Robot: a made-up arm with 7 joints.
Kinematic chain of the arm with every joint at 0, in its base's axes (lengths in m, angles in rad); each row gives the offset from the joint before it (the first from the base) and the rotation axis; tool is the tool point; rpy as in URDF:
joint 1: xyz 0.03 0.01 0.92 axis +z
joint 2: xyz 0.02 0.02 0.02 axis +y
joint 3: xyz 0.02 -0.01 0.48 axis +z
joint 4: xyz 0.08 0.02 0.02 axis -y
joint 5: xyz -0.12 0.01 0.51 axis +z
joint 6: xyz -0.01 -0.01 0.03 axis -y
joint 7: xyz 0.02 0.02 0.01 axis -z
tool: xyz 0.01 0 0 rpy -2.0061 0.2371 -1.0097
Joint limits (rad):
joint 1: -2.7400..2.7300
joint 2: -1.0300..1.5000
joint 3: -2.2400..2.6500
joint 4: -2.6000..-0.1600
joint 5: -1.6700..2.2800
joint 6: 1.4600..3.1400
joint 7: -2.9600..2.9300
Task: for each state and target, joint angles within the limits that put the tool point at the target. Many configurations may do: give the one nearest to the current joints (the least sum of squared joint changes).
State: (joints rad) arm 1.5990 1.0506 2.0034 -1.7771 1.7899 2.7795 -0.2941
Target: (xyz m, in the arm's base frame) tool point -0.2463 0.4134 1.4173
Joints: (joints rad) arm 1.0991 1.3332 2.3946 -2.1239 1.8319 2.8292 -0.2856
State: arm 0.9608 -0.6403 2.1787 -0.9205 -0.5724 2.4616 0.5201
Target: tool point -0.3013 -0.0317 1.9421
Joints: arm 0.9443 -0.0225 2.2150 -0.7326 -0.5819 2.5585 0.5309
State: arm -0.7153 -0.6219 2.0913 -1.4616 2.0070 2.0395 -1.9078
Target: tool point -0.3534 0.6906 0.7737
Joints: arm -0.5368 -1.0300 2.5169 -1.7741 2.0180 2.0282 -1.9080
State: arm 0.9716 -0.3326 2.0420 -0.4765 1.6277 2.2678 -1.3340
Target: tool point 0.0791 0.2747 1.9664
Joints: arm 1.2247 0.2244 2.0269 -0.1600 1.7416 2.6719 -1.3958
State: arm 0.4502 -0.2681 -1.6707 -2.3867 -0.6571 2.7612 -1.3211
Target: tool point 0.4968 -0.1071 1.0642
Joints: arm 0.8526 -0.0843 -1.3057 -2.6000 -0.6960 2.7554 -1.3242
